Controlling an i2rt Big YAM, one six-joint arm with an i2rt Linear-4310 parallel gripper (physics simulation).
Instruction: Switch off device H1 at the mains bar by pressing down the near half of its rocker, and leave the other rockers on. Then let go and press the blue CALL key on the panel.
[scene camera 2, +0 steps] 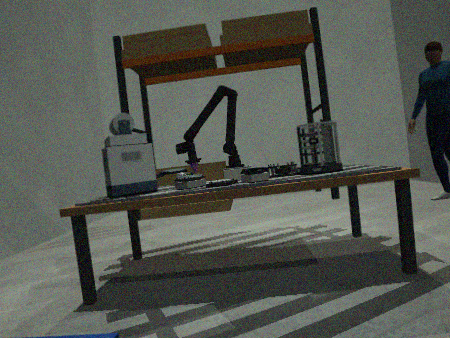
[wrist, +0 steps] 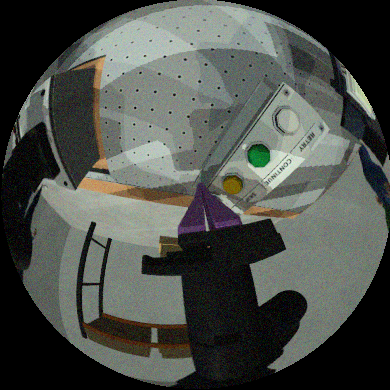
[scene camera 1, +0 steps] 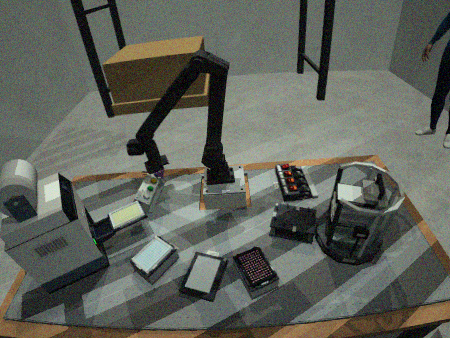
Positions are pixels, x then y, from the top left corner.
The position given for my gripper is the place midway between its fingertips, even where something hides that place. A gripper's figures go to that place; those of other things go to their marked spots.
Scene:
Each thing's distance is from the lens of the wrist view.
my gripper (wrist: 200, 185): 15 cm
button box (wrist: 255, 123): 13 cm

